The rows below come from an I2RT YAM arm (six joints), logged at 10 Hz.
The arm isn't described. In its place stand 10 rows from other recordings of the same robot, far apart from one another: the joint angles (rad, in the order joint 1, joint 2, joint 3, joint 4, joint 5, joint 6), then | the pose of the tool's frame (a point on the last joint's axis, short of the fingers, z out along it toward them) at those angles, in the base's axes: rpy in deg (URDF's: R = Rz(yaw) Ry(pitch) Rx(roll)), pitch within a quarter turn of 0, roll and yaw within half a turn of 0; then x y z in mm.
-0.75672 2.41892 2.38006 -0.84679 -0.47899 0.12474 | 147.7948 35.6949 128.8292 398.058 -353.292 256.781
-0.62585 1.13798 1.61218 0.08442 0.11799 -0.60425 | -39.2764 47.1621 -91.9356 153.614 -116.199 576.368
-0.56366 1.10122 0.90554 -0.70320 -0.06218 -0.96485 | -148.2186 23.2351 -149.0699 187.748 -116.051 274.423
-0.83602 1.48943 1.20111 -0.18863 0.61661 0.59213 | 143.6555 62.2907 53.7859 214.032 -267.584 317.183
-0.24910 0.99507 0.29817 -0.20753 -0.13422 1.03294 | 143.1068 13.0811 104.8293 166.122 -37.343 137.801
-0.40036 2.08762 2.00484 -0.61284 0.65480 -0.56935 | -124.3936 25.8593 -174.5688 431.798 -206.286 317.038
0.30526 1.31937 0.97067 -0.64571 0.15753 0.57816 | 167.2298 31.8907 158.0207 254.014 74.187 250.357
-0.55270 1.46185 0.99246 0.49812 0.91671 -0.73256 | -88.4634 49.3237 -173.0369 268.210 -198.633 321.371
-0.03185 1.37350 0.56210 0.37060 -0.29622 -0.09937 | 175.2083 65.8258 -168.4274 278.355 1.529 189.902
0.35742 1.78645 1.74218 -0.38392 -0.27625 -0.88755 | -122.2143 41.4639 -74.8589 392.293 156.871 375.537
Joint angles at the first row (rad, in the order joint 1, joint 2, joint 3, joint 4, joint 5, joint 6):
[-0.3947 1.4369 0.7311 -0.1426 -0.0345 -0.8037]
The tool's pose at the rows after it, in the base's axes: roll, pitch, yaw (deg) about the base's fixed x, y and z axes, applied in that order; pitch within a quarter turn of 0, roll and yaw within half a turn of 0; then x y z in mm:
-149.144 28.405 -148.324 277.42 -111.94 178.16
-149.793 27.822 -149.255 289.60 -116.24 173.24
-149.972 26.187 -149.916 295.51 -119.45 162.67
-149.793 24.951 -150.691 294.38 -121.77 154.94
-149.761 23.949 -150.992 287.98 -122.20 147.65
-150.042 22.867 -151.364 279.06 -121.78 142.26
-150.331 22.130 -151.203 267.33 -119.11 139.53
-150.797 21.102 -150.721 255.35 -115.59 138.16
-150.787 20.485 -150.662 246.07 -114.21 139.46
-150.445 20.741 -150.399 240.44 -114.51 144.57
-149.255 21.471 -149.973 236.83 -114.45 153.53
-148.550 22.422 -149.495 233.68 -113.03 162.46
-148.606 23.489 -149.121 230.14 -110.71 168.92
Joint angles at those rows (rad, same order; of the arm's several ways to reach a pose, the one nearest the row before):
[-0.3867 1.5078 0.7896 -0.1380 -0.0270 -0.7900]
[-0.3835 1.5700 0.8319 -0.1320 -0.0162 -0.7807]
[-0.3834 1.6208 0.8421 -0.1112 0.0064 -0.7862]
[-0.3892 1.6395 0.8296 -0.0910 0.0267 -0.7908]
[-0.3972 1.6377 0.7963 -0.0695 0.0362 -0.8014]
[-0.4065 1.6233 0.7594 -0.0618 0.0429 -0.8125]
[-0.4141 1.5886 0.7132 -0.0613 0.0414 -0.8268]
[-0.4201 1.5480 0.6711 -0.0758 0.0391 -0.8466]
[-0.4292 1.5100 0.6433 -0.0917 0.0405 -0.8600]
[-0.4401 1.4742 0.6336 -0.1103 0.0324 -0.8707]
[-0.4462 1.4319 0.6328 -0.1285 0.0293 -0.8759]
[-0.4477 1.3908 0.6352 -0.1532 0.0203 -0.8756]
[-0.4479 1.3554 0.6343 -0.1782 0.0033 -0.8713]

